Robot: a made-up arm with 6 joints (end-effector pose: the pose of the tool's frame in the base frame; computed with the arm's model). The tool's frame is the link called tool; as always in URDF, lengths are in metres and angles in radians. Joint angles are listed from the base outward.
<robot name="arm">
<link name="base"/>
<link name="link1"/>
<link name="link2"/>
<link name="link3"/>
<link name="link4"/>
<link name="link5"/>
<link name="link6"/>
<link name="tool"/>
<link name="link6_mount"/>
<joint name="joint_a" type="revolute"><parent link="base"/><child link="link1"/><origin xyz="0 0 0.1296" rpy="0 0 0"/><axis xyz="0 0 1"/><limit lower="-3.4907" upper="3.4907" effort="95" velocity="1.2"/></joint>
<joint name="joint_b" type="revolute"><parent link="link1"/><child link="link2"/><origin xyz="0 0 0" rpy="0 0 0"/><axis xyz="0 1 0"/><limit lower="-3.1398" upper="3.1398" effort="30" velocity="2.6"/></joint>
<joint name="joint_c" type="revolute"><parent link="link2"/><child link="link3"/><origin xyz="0 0 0.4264" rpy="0 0 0"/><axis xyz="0 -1 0"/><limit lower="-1.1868" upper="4.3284" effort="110" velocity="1.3"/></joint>
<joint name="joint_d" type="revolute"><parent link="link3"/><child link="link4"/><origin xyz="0 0 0" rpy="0 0 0"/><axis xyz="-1 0 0"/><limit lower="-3.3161" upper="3.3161" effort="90" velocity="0.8"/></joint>
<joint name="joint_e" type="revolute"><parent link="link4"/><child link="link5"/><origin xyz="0.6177 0 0" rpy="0 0 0"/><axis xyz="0 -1 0"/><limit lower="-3.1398" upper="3.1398" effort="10" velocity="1.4"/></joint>
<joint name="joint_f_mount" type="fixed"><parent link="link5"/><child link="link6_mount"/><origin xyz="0 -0.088 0" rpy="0 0 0"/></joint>
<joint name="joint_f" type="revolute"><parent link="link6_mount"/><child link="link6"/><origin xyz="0 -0.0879 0" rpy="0 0 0"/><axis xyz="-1 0 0"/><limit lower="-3.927" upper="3.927" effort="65" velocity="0.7"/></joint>
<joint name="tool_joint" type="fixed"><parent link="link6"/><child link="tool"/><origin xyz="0 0 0" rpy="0 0 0"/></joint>
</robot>
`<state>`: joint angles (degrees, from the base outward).
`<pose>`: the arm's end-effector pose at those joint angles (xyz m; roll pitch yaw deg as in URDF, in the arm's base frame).
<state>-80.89 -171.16 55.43 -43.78 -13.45 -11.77</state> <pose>-0.2170 0.5510 -0.6568 -132.11 36.24 87.60</pose>
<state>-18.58 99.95 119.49 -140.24 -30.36 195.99</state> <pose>1.0286 -0.2031 0.1565 -68.88 -40.90 6.74</pose>
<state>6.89 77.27 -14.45 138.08 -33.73 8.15</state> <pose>0.4954 0.1917 -0.3974 169.71 57.53 -36.82</pose>
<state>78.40 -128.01 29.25 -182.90 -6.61 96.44</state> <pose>-0.3549 -0.8552 0.0976 -93.66 -16.14 -101.25</pose>
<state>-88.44 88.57 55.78 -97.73 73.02 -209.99</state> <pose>0.0468 -0.8502 -0.3408 -90.22 15.44 -167.93</pose>
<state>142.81 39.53 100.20 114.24 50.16 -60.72</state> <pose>-0.3895 0.2049 1.0756 -90.05 -23.84 -167.25</pose>
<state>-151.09 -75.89 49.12 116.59 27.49 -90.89</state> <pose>0.8231 0.3646 0.6492 -162.79 -57.68 -21.64</pose>
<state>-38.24 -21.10 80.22 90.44 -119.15 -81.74</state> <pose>-0.3504 0.2779 1.0986 94.66 28.62 -122.42</pose>
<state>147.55 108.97 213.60 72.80 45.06 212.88</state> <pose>-0.0435 0.0893 0.5462 -50.99 -39.09 -93.05</pose>
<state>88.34 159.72 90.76 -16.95 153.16 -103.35</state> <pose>0.1775 0.3167 -0.8653 145.66 -81.06 30.50</pose>
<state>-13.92 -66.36 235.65 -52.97 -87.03 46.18</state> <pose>-0.2024 -0.0590 -0.2976 106.81 21.27 107.26</pose>
